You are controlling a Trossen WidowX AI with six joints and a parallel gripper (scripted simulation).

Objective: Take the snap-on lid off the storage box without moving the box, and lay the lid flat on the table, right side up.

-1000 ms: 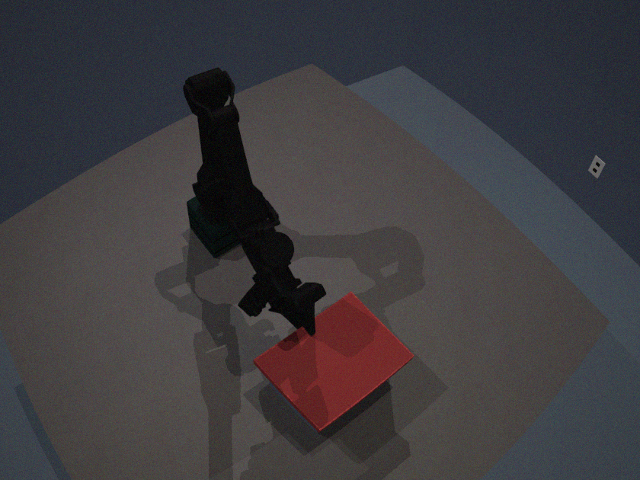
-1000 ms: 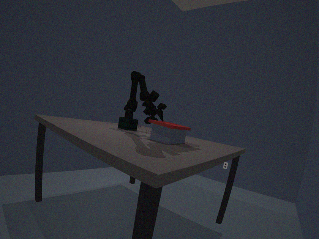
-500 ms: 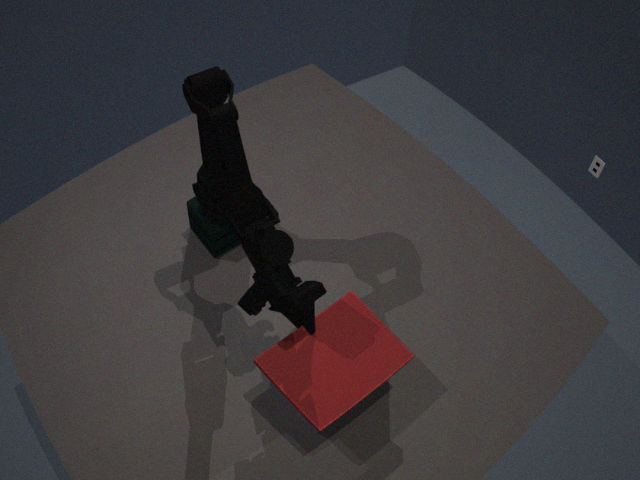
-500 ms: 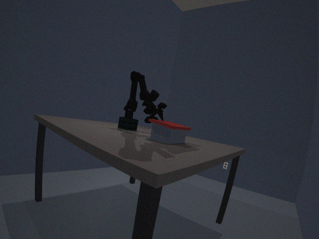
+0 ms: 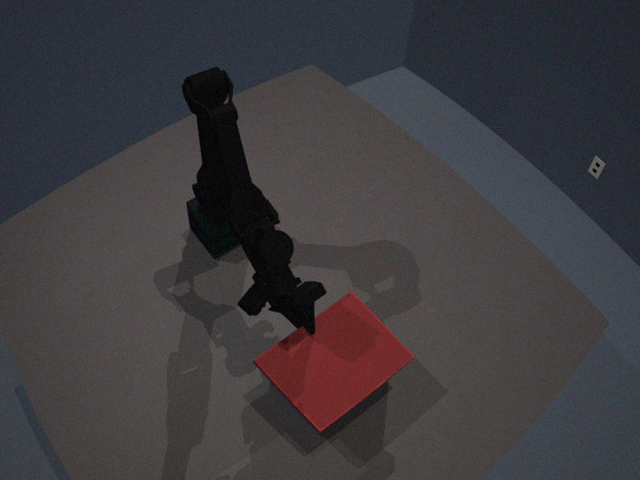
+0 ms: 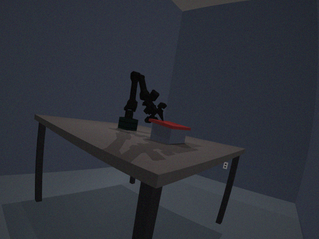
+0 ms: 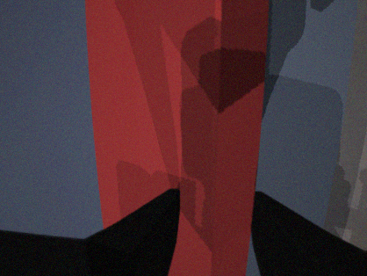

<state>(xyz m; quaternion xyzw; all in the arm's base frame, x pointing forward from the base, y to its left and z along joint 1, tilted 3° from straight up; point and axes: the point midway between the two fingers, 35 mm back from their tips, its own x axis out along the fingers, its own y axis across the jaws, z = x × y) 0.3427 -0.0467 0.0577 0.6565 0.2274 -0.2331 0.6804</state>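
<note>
Now: the red lid 80 mm ahead of my gripper tip. Round my gripper tip: storage box (80 mm ahead, 60 mm below).
</note>
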